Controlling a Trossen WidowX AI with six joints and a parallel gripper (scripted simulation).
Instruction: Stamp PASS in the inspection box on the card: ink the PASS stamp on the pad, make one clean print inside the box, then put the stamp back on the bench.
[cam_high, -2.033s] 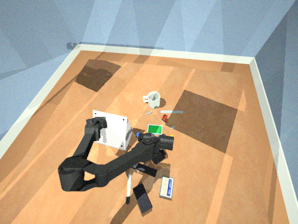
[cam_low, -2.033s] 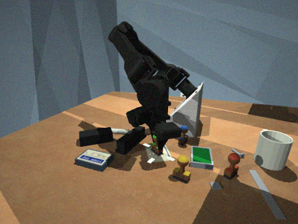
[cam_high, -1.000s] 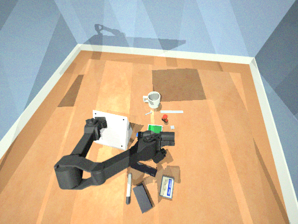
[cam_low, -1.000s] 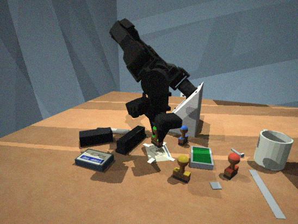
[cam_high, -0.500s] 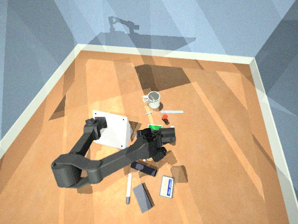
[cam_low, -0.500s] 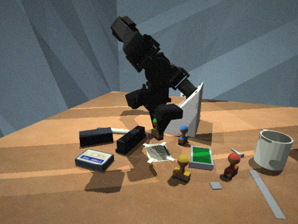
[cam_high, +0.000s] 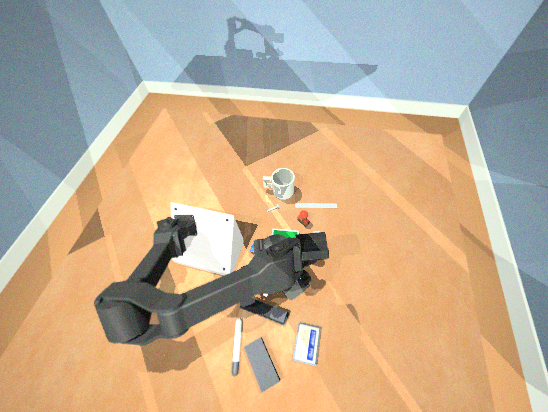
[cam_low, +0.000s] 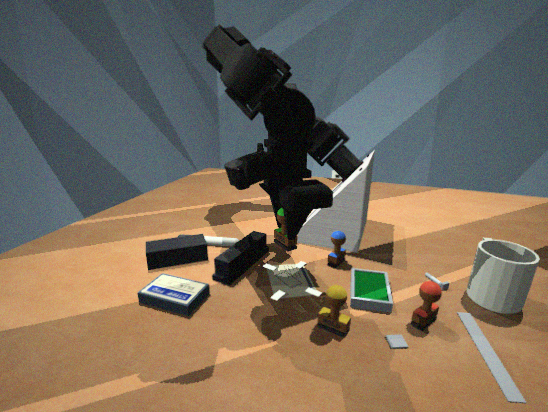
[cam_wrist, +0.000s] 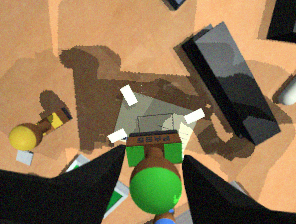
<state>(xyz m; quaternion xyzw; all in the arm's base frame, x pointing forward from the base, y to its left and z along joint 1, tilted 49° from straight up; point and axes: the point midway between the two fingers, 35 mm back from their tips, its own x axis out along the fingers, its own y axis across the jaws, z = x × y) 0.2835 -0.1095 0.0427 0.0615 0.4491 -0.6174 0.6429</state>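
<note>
Right now the card is 9 cm below my gripper tip, 1 cm to the left of it and 1 cm behind it. Also, from my gripper tip: green stamp (right at my gripper tip); yellow stamp (10 cm ahead, 9 cm to the left, 7 cm below); blue stamp (9 cm behind, 8 cm to the left, 7 cm below).
</note>
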